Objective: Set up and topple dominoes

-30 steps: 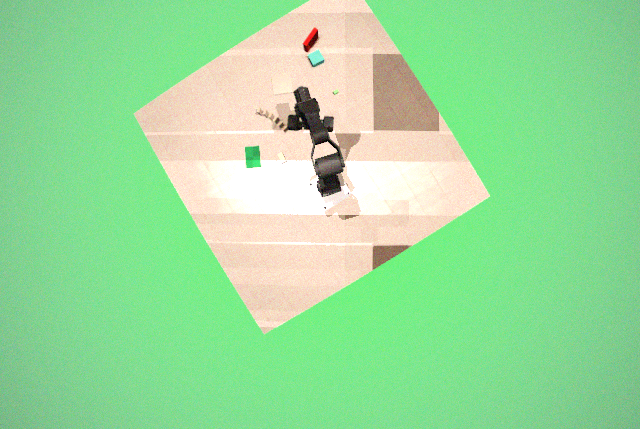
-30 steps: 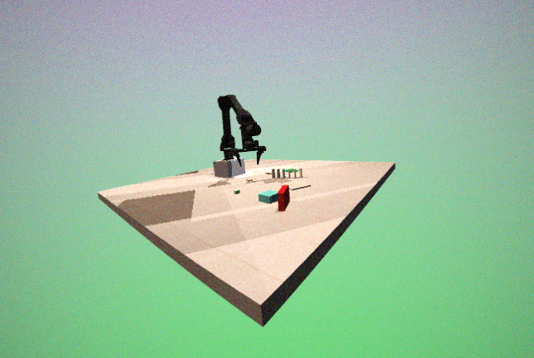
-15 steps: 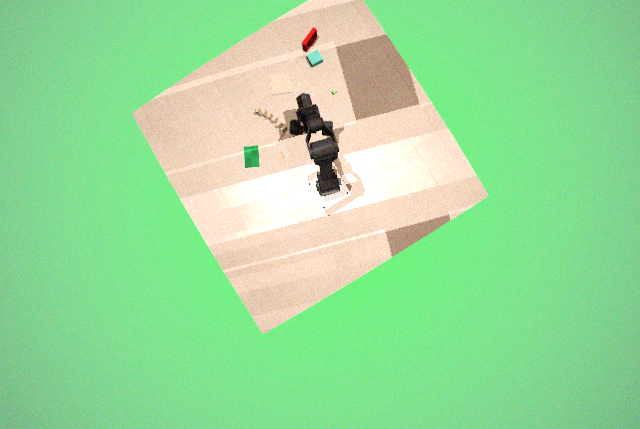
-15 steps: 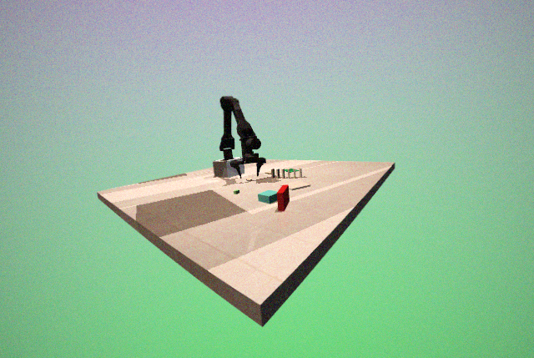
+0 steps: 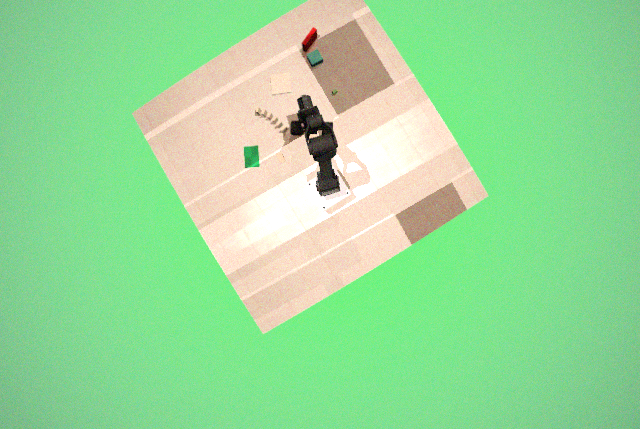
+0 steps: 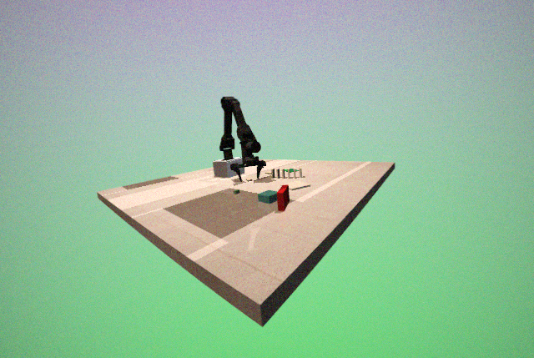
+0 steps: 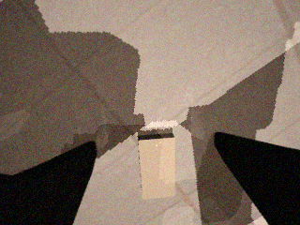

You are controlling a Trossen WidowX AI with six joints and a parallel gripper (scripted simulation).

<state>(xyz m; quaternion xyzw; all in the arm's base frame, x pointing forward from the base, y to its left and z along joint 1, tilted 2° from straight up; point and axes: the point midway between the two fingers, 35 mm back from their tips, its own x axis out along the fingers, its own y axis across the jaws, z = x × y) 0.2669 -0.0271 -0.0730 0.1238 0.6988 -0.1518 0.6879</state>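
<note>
My gripper tip is now 150 mm short of the tiny green piece, 170 mm to the left of it and 10 mm below it. Round my gripper tip: flat green patch 320 mm to the left; then teal block 340 mm ahead, 130 mm to the right, 10 mm above; then red block 420 mm ahead, 140 mm to the right, 30 mm above.
</note>
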